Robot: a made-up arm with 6 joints. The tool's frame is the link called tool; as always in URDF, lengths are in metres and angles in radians. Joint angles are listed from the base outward.
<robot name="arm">
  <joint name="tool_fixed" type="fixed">
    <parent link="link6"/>
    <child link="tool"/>
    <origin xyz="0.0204 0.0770 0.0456" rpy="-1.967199 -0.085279 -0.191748"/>
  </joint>
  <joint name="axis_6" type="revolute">
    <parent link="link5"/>
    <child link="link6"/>
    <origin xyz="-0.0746 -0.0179 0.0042" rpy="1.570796 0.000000 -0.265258"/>
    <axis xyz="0 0 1"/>
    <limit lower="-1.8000" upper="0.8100"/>
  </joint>
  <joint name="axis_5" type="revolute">
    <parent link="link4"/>
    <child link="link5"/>
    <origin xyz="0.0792 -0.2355 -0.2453" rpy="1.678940 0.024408 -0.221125"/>
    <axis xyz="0 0 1"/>
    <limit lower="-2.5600" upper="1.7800"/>
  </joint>
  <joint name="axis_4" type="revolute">
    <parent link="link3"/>
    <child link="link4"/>
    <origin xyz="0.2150 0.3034 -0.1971" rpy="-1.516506 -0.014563 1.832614"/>
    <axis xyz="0 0 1"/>
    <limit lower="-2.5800" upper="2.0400"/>
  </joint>
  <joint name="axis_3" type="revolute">
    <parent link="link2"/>
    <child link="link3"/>
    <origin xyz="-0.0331 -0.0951 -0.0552" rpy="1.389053 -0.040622 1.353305"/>
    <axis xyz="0 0 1"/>
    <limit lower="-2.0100" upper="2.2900"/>
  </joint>
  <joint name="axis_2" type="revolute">
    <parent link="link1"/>
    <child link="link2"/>
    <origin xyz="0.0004 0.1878 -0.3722" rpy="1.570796 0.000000 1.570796"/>
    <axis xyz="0 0 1"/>
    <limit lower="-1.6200" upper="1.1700"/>
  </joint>
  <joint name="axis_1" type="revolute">
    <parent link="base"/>
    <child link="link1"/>
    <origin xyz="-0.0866 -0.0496 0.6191" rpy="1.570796 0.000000 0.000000"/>
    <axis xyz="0 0 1"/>
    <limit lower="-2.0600" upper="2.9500"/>
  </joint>
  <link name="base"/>
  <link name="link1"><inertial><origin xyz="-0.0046 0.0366 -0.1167"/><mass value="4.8"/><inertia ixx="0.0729" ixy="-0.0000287" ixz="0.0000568" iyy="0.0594" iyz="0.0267" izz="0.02"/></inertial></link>
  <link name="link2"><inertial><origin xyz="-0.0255 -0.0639 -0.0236"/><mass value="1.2"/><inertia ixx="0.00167" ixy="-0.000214" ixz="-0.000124" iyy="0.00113" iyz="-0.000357" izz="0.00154"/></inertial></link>
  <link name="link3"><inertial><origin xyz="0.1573 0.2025 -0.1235"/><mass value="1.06"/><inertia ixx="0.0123" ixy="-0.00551" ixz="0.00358" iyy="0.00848" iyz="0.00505" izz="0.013"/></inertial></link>
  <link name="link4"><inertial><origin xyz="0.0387 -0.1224 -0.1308"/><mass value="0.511"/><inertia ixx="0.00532" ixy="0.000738" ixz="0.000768" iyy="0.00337" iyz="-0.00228" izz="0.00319"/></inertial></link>
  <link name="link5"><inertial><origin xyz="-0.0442 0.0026 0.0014"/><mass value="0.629"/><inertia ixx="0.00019" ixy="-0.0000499" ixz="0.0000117" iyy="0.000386" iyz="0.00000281" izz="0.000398"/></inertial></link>
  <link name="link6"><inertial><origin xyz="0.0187 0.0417 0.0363"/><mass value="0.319"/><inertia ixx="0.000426" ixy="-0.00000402" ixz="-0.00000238" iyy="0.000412" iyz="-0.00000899" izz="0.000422"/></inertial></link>
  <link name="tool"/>
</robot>
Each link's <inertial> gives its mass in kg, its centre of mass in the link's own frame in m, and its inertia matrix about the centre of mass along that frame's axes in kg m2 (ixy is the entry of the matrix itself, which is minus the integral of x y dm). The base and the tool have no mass. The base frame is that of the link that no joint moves.
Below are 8 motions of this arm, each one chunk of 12 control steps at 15 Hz.
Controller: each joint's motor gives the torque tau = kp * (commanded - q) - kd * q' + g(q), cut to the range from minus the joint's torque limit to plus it. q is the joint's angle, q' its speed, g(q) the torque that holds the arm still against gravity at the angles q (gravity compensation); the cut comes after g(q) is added. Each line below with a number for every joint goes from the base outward.
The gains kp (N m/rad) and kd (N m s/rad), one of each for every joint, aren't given. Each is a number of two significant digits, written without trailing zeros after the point. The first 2 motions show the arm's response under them.
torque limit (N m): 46 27 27 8.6 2.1 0.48
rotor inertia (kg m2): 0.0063 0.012 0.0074 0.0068 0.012 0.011
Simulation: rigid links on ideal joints. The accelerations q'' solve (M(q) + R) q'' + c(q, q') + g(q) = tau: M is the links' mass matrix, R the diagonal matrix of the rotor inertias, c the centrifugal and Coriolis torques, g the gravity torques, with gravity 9.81 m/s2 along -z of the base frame. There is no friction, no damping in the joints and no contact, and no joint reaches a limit. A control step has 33 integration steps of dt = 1/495 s. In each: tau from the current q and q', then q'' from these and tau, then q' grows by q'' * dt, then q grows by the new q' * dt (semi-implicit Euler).
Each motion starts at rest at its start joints. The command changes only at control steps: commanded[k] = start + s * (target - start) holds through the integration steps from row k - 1 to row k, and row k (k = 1, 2, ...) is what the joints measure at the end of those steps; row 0 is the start. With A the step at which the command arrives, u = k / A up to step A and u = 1 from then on. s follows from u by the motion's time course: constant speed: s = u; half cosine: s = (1 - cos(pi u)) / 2; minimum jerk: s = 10 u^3 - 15 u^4 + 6 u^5; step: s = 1 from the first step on.
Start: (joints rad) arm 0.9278 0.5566 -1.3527 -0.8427 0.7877 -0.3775
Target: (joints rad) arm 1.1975 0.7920 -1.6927 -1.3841 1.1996 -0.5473
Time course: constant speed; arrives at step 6
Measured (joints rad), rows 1 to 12:
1: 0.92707 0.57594 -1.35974 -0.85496 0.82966 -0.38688
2: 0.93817 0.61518 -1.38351 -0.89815 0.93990 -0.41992
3: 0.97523 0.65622 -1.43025 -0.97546 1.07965 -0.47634
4: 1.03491 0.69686 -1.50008 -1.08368 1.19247 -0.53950
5: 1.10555 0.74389 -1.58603 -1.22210 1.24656 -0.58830
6: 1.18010 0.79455 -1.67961 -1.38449 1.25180 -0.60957
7: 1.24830 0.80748 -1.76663 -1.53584 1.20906 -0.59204
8: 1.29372 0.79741 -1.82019 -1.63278 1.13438 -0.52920
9: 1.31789 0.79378 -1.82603 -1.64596 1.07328 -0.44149
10: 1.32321 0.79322 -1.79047 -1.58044 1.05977 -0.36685
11: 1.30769 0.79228 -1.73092 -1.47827 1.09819 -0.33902
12: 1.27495 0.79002 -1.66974 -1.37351 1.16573 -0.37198
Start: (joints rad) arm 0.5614 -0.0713 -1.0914 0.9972 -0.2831 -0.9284
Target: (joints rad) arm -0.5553 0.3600 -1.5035 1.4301 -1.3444 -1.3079
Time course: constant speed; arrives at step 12
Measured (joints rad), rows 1 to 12:
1: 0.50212 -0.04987 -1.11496 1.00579 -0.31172 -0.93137
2: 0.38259 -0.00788 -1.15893 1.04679 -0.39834 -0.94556
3: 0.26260 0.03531 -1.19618 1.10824 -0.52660 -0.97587
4: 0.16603 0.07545 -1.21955 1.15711 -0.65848 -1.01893
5: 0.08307 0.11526 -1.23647 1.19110 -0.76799 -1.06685
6: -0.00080 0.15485 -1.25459 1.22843 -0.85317 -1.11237
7: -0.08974 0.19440 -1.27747 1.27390 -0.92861 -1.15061
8: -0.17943 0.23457 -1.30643 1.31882 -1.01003 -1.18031
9: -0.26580 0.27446 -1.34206 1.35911 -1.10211 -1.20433
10: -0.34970 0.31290 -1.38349 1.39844 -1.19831 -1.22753
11: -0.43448 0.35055 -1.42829 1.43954 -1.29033 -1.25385
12: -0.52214 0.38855 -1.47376 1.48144 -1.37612 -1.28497
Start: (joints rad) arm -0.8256 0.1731 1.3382 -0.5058 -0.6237 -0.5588
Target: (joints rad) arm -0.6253 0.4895 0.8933 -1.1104 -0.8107 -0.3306
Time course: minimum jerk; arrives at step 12
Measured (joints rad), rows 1 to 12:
1: -0.82582 0.17398 1.33783 -0.50653 -0.62411 -0.55889
2: -0.82696 0.18034 1.33498 -0.51267 -0.62709 -0.55947
3: -0.82766 0.19910 1.32541 -0.53423 -0.63570 -0.56081
4: -0.82183 0.23451 1.30310 -0.58109 -0.65145 -0.56144
5: -0.80017 0.28591 1.26103 -0.65651 -0.67314 -0.55687
6: -0.75550 0.34736 1.19425 -0.75518 -0.69816 -0.53980
7: -0.68884 0.40591 1.10567 -0.86449 -0.72615 -0.50280
8: -0.61470 0.44541 1.00916 -0.96738 -0.76092 -0.44310
9: -0.55932 0.46195 0.92200 -1.04592 -0.80335 -0.36721
10: -0.54270 0.46522 0.85704 -1.09303 -0.84244 -0.29060
11: -0.56437 0.46337 0.82242 -1.11967 -0.86182 -0.23156
12: -0.60904 0.46286 0.81774 -1.13803 -0.85236 -0.20423

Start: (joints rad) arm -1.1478 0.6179 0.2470 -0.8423 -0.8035 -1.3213
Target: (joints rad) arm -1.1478 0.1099 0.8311 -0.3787 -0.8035 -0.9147
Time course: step
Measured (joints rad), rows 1 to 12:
1: -1.22001 0.18006 0.50990 -1.10316 -0.80300 -1.23379
2: -1.26033 -0.00107 0.54399 -0.57204 -0.69963 -1.01504
3: -1.14605 -0.02330 0.62151 -0.13428 -0.62450 -0.76306
4: -1.07120 0.08244 0.79506 -0.11666 -0.62876 -0.60990
5: -1.07177 0.19117 0.97443 -0.25041 -0.75794 -0.59454
6: -1.08660 0.22586 1.06427 -0.23326 -0.92163 -0.69853
7: -1.08102 0.18886 1.07030 -0.12128 -1.00889 -0.86187
8: -1.08954 0.14707 1.04009 -0.09472 -1.00488 -1.00617
9: -1.13264 0.13582 0.98598 -0.19168 -0.93102 -1.08803
10: -1.17828 0.12716 0.91025 -0.32945 -0.81605 -1.10222
11: -1.21197 0.10113 0.82501 -0.44182 -0.71197 -1.06185
12: -1.23220 0.07653 0.74803 -0.51372 -0.66610 -0.98693

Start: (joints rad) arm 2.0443 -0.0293 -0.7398 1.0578 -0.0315 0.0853
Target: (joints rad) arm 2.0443 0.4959 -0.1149 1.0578 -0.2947 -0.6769
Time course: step
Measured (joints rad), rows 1 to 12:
1: 2.11359 0.13385 -0.67118 0.73980 -0.03762 0.01377
2: 2.20877 0.38986 -0.53109 0.50524 -0.16223 -0.12641
3: 2.15771 0.51402 -0.39616 0.77047 -0.30150 -0.32610
4: 2.02089 0.42375 -0.15860 1.22508 -0.29251 -0.57357
5: 1.94762 0.50051 0.03118 1.33004 -0.17994 -0.75982
6: 1.88897 0.67738 0.12693 1.30476 -0.15229 -0.86212
7: 1.87281 0.69002 0.20901 1.39648 -0.24347 -0.89541
8: 1.89995 0.66403 0.21979 1.39350 -0.38099 -0.85153
9: 1.95048 0.62060 0.16793 1.27101 -0.46998 -0.75578
10: 2.02387 0.55196 0.07714 1.13994 -0.44356 -0.64660
11: 2.09940 0.47888 -0.03403 1.03227 -0.32513 -0.55906
12: 2.15068 0.41500 -0.14348 0.93498 -0.20071 -0.51376

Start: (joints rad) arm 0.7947 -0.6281 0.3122 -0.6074 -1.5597 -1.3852
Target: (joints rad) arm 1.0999 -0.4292 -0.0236 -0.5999 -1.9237 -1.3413
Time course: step
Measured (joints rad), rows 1 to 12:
1: 0.89602 -0.39499 0.18829 -0.31961 -1.74012 -1.38615
2: 0.95286 -0.35383 0.12829 -0.36607 -2.04609 -1.39575
3: 0.98762 -0.41380 0.07839 -0.51660 -2.20122 -1.40905
4: 1.07271 -0.44539 0.00761 -0.55526 -2.13829 -1.40706
5: 1.16108 -0.47525 -0.05257 -0.59487 -1.97907 -1.37851
6: 1.22013 -0.49371 -0.10458 -0.66960 -1.85547 -1.32516
7: 1.25279 -0.48382 -0.14927 -0.73886 -1.81641 -1.26253
8: 1.26292 -0.45738 -0.17245 -0.78652 -1.83605 -1.21223
9: 1.24885 -0.43331 -0.16874 -0.80262 -1.86414 -1.19151
10: 1.21330 -0.42284 -0.14361 -0.77229 -1.87301 -1.20591
11: 1.16610 -0.42897 -0.10470 -0.69522 -1.87375 -1.24789
12: 1.11865 -0.44487 -0.05858 -0.59371 -1.89484 -1.30107

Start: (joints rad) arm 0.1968 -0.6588 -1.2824 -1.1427 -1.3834 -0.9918
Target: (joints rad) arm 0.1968 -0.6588 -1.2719 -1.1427 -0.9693 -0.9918
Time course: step
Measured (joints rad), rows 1 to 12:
1: 0.19737 -0.66037 -1.28162 -1.13020 -1.23550 -0.98907
2: 0.19498 -0.66214 -1.27799 -1.12929 -0.96947 -0.98418
3: 0.19270 -0.66162 -1.27102 -1.14809 -0.79459 -0.98321
4: 0.19453 -0.65767 -1.26452 -1.15916 -0.78674 -0.98862
5: 0.19857 -0.65320 -1.26226 -1.15647 -0.89481 -0.99753
6: 0.20119 -0.65260 -1.26530 -1.14901 -1.01286 -1.00473
7: 0.20089 -0.65657 -1.27170 -1.14093 -1.06307 -1.00603
8: 0.19843 -0.66166 -1.27759 -1.13517 -1.03724 -1.00064
9: 0.19580 -0.66401 -1.27953 -1.13489 -0.97858 -0.99135
10: 0.19475 -0.66257 -1.27694 -1.13921 -0.93528 -0.98290
11: 0.19547 -0.65909 -1.27217 -1.14446 -0.92857 -0.97924
12: 0.19686 -0.65620 -1.26838 -1.14766 -0.94946 -0.98148

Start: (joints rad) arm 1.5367 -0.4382 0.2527 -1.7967 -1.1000 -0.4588
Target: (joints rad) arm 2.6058 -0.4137 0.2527 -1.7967 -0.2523 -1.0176
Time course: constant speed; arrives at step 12
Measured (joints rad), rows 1 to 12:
1: 1.57872 -0.43008 0.26435 -1.79985 -1.07115 -0.46620
2: 1.67550 -0.41290 0.28378 -1.80985 -0.99387 -0.49268
3: 1.78721 -0.40169 0.29522 -1.82682 -0.89165 -0.54127
4: 1.88603 -0.40373 0.29303 -1.83694 -0.79259 -0.60722
5: 1.97375 -0.41365 0.28174 -1.82799 -0.71015 -0.68073
6: 2.06465 -0.42478 0.26961 -1.80322 -0.64440 -0.75151
7: 2.16419 -0.43405 0.26113 -1.77451 -0.58704 -0.81326
8: 2.26602 -0.44024 0.25496 -1.75292 -0.52814 -0.86431
9: 2.36290 -0.44251 0.24869 -1.74553 -0.46195 -0.90589
10: 2.45346 -0.44004 0.24232 -1.75354 -0.38859 -0.94068
11: 2.54005 -0.43284 0.23759 -1.77196 -0.31266 -0.97190
12: 2.62461 -0.42267 0.23627 -1.79268 -0.23995 -1.00290

